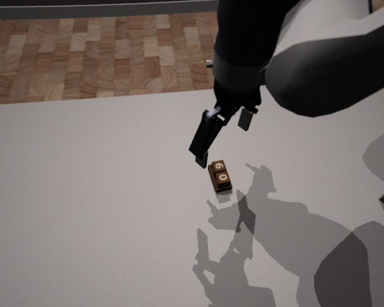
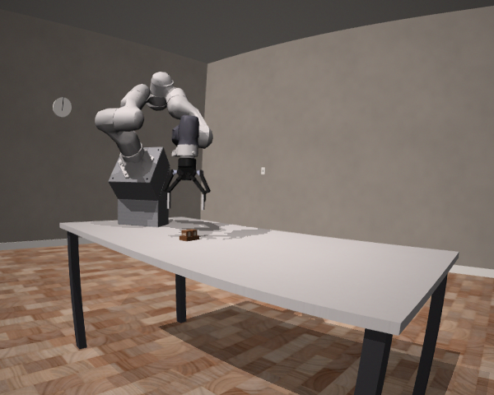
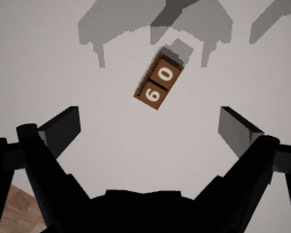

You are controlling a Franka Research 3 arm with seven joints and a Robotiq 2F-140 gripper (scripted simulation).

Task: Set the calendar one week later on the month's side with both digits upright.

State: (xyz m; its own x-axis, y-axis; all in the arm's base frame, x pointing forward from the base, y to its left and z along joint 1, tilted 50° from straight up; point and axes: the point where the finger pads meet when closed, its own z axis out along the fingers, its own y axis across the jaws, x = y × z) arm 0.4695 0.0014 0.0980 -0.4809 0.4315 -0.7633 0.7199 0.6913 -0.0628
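My gripper is now 1 cm to the right of the cube and 11 cm above it.
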